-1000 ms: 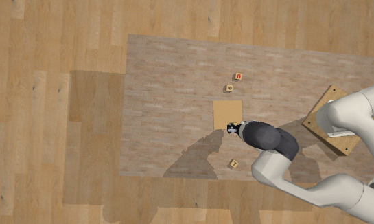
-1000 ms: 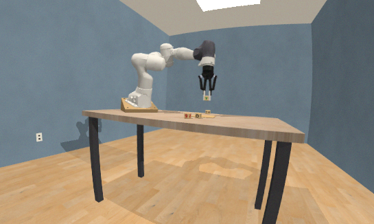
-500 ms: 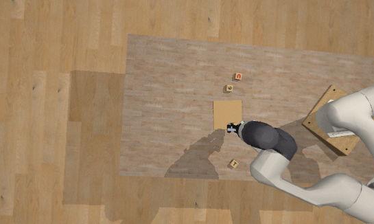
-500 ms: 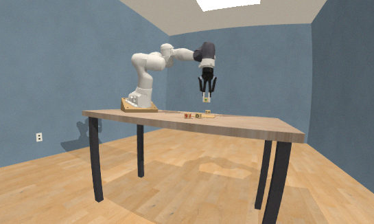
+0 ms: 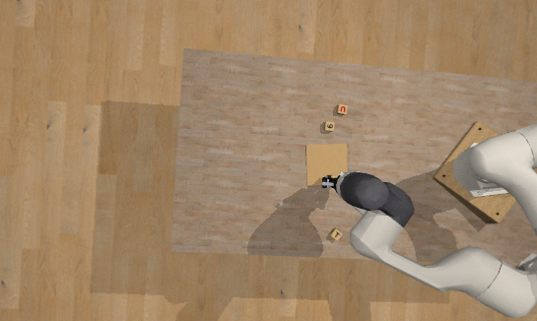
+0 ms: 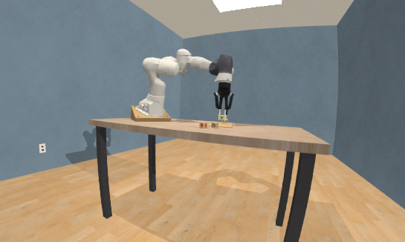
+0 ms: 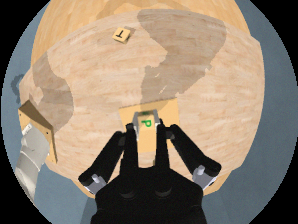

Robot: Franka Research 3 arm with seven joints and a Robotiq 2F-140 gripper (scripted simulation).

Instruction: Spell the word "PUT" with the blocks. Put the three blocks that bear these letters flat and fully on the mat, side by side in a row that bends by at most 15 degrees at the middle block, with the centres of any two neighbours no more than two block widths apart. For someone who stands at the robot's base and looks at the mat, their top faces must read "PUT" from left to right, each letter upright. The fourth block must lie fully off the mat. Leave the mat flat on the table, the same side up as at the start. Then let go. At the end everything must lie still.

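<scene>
Right now the tan mat is 1 cm ahead of my hand, 5 cm to the right of it and 6 cm below it. The rest, counted from my hand: T block: 3 cm behind, 18 cm to the left, 5 cm below; then green P block: 2 cm below; then block marked 6: 1 cm ahead, 18 cm to the right, 5 cm below.
</scene>
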